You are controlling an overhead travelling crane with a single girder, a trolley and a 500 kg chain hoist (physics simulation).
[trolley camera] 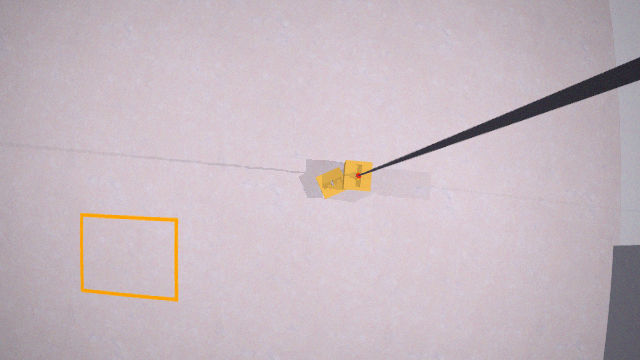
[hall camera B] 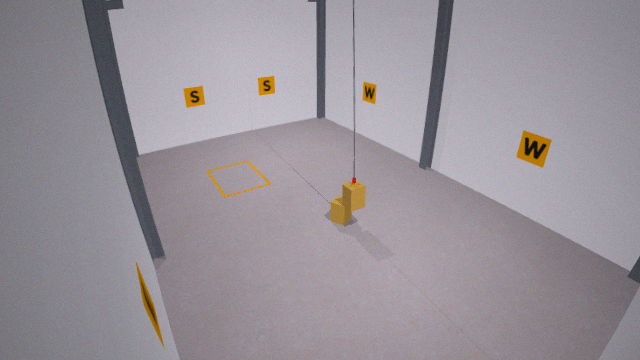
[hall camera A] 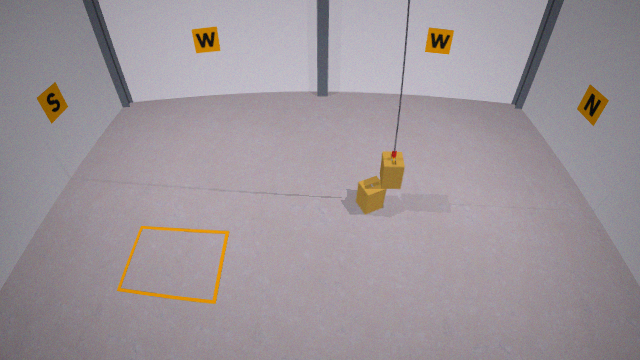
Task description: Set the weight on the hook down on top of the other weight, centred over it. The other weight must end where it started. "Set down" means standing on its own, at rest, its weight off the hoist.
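A yellow weight [hall camera A: 392,176] [hall camera B: 356,198] [trolley camera: 366,183] hangs upright from the red-topped hook, my gripper [hall camera A: 394,154] [hall camera B: 354,180] [trolley camera: 358,175]. It is off the floor, its shadow apart from it on the right in hall camera A. The other yellow weight [hall camera A: 370,200] [hall camera B: 340,213] [trolley camera: 329,191] stands upright on the floor, turned at an angle to the hanging one. In the trolley camera the hanging weight is to its right and slightly up, not centred over it. Their edges meet or overlap in every view; I cannot tell whether they touch.
An orange rectangle [hall camera A: 166,296] [hall camera B: 216,184] [trolley camera: 82,252] is marked on the floor, well to the left of the weights in all three views. Walls with S, W and N signs and grey columns [hall camera A: 322,50] [hall camera B: 436,85] stand around the floor.
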